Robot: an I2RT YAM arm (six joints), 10 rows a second.
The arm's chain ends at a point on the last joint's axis. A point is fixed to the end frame.
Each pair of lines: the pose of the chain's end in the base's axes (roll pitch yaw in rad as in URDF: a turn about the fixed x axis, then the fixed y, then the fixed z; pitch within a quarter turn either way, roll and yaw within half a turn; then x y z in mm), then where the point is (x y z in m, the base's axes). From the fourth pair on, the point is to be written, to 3 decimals.
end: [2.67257 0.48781 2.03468 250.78 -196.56 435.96]
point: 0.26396 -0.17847 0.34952
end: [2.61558 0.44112 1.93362 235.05 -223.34 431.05]
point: 0.25215 -0.20097 0.34631
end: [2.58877 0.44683 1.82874 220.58 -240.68 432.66]
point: 0.24179 -0.21994 0.34844
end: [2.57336 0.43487 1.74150 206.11 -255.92 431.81]
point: 0.230 -0.236 0.348
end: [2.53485 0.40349 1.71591 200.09 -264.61 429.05]
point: 0.227 -0.242 0.347
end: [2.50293 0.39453 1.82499 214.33 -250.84 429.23]
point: 0.240 -0.224 0.348
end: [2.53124 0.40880 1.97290 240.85 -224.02 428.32]
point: 0.261 -0.195 0.346
